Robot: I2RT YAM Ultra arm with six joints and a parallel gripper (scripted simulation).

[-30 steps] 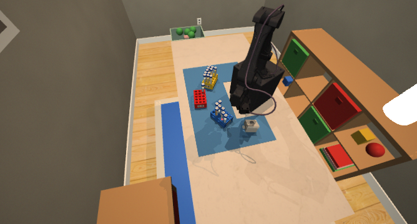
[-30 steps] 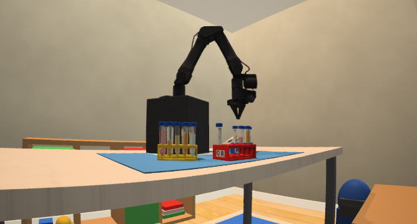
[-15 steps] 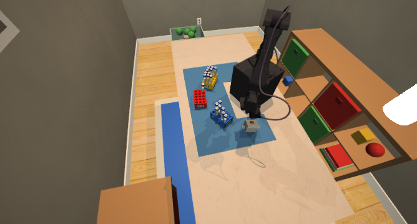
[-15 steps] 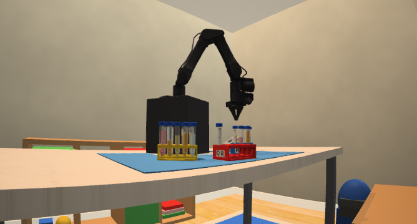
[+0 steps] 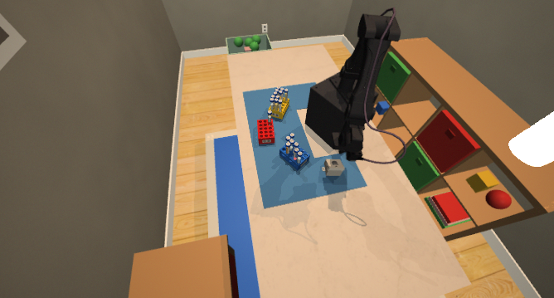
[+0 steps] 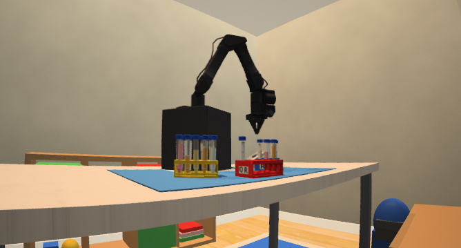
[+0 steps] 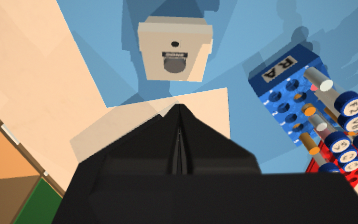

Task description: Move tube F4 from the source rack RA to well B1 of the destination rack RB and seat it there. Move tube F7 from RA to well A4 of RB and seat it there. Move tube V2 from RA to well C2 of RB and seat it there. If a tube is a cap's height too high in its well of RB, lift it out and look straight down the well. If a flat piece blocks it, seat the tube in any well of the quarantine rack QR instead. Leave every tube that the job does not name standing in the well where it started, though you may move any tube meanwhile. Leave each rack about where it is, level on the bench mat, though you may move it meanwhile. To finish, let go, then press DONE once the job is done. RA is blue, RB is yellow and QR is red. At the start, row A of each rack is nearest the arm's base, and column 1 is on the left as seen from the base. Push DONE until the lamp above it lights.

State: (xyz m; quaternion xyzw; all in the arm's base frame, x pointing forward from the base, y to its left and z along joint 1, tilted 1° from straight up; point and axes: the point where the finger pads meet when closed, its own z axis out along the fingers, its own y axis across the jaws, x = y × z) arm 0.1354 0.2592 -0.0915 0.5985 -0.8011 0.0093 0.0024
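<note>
My hand is 130 mm above the done button box, 10 mm to the left of it and 10 mm past it. From my hand the other things lie so: blue rack 150 mm below, 150 mm ahead, 120 mm to the right; red rack 310 mm to the right, 250 mm ahead, 150 mm below; tube 450 mm to the right, 140 mm ahead, 110 mm below.
</note>
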